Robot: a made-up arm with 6 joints.
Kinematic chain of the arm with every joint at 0, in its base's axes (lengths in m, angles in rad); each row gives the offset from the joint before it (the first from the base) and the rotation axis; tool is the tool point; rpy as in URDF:
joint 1: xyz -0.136 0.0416 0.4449 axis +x
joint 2: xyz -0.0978 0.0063 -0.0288 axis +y
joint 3: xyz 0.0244 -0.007 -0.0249 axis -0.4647 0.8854 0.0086
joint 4: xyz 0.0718 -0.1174 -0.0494 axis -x
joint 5: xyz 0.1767 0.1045 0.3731 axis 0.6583 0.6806 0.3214
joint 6: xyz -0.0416 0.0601 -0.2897 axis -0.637 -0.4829 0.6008
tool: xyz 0.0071 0.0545 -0.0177 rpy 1.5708 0 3.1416
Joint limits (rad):
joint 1: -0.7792..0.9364
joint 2: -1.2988..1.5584
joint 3: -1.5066..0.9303
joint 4: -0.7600..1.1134
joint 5: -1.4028..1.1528
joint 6: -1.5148..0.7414
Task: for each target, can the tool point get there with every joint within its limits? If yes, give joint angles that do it. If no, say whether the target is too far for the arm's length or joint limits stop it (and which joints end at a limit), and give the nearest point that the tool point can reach.
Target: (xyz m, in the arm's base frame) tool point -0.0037 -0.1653 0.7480
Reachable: yes | joints 0.3658 -0.3907 -0.6254 0.8325 -1.1664 -0.2402
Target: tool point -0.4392 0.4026 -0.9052
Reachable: no: too far | nearest point -0.3231 0.2037 -0.1613 | short by 0.779 m
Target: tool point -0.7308 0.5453 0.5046
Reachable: no: joint limits stop it (at a limit: joint 4, joint 5) | nearest point -0.4881 0.3256 0.4786 | short by 0.328 m
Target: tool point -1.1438 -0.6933 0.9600
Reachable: no: too far | nearest point -0.5363 -0.3012 0.6852 | short by 0.773 m
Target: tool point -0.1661 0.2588 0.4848
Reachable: yes | joints 0.0325 0.0730 -0.4516 0.3373 0.6544 0.1318
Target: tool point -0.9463 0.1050 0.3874
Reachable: no: joint limits stop it (at a limit: joint 1, joint 2, joint 5) | nearest point -0.5856 0.0300 0.3860 | short by 0.368 m
